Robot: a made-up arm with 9 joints.
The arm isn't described. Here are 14 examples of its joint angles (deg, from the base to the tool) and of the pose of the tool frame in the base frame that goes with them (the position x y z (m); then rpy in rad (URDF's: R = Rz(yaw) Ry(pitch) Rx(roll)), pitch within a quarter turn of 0, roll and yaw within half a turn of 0).
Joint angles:
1: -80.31 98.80 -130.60 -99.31 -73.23 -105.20 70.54 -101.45 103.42
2: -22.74 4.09 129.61 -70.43 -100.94 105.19 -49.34 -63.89 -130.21
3: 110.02 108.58 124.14 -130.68 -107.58 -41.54 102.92 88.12 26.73
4: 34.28 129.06 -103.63 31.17 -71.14 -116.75 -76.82 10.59 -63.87
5: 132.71 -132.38 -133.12 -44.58 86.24 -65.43 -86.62 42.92 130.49
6: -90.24 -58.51 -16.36 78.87 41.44 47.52 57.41 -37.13 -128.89
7: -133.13 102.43 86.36 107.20 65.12 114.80 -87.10 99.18 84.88
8: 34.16 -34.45 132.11 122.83 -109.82 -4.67 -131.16 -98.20 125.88
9: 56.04 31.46 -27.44 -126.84 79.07 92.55 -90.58 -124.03 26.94
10: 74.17 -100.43 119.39 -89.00 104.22 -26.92 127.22 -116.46 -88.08
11: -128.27 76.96 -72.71 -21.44 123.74 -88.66 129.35 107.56 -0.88
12: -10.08 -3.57 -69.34 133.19 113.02 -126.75 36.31 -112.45 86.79
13: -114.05 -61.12 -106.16 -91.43 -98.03 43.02 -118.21 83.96 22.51
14: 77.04 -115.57 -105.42 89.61 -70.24 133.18 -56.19 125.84 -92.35
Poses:
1: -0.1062 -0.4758 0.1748 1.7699 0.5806 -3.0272
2: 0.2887 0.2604 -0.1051 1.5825 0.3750 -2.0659
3: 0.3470 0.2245 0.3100 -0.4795 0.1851 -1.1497
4: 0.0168 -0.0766 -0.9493 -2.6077 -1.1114 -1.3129
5: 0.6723 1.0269 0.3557 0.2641 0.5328 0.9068
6: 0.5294 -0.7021 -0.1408 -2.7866 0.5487 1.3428
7: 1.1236 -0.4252 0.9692 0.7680 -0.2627 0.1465
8: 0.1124 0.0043 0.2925 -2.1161 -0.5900 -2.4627
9: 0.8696 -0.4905 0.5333 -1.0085 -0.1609 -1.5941
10: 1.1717 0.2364 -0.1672 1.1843 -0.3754 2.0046
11: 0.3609 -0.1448 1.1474 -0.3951 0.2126 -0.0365
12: 0.3230 0.6310 0.3754 -1.6267 -0.7540 0.8466
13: 0.6648 -0.6343 0.3186 -1.2195 -0.6238 -2.0465
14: 0.8436 0.7245 -0.1140 1.7012 0.6330 -1.0469
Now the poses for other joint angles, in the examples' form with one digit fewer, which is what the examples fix.
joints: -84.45 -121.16 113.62 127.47 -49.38 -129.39 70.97 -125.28 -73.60
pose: 0.288 -0.119 0.426 0.449 -0.357 3.037
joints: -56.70 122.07 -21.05 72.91 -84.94 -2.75 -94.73 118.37 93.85
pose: 0.373 0.089 0.509 2.921 -0.877 1.564
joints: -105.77 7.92 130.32 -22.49 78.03 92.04 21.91 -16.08 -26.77
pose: -0.220 -0.457 -0.124 -1.106 0.882 0.531
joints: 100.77 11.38 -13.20 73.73 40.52 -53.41 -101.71 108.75 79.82
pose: -0.030 -0.123 -0.151 0.757 1.149 -1.046
